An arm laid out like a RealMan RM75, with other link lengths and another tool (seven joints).
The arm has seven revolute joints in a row. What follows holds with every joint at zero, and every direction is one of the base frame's.
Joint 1 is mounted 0.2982 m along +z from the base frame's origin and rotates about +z.
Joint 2 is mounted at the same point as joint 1 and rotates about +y.
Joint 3 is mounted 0.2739 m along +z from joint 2 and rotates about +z.
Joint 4 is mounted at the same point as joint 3 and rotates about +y.
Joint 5 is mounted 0.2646 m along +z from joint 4 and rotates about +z.
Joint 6 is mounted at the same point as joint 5 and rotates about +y.
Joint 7 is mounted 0.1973 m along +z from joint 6 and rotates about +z.
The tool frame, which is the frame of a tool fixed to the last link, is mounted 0.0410 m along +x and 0.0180 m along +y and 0.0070 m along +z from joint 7; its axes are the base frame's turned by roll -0.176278, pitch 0.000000 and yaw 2.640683 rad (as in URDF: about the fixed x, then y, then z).
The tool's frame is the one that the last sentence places.
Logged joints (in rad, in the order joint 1, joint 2, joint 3, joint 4, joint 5, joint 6, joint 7), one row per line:
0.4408 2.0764 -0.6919 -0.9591 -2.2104 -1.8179 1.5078
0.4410 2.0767 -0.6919 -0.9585 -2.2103 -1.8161 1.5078
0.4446 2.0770 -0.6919 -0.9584 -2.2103 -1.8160 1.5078
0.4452 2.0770 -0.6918 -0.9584 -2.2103 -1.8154 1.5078
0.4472 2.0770 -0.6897 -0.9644 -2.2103 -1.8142 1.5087
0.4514 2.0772 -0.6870 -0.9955 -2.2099 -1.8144 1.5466
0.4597 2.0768 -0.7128 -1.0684 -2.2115 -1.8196 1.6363
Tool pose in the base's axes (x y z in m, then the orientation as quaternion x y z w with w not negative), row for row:
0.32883 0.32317 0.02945 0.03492 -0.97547 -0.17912 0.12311
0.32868 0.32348 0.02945 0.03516 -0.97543 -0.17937 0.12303
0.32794 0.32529 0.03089 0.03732 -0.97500 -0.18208 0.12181
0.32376 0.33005 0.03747 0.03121 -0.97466 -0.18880 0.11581
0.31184 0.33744 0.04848 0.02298 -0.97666 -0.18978 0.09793
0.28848 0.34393 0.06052 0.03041 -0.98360 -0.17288 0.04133
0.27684 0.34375 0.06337 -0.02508 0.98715 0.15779 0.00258
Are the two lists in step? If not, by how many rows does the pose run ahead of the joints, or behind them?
The pose runs 2 rows ahead of the joints: the pose in row i belongs to the joints in row i + 2.
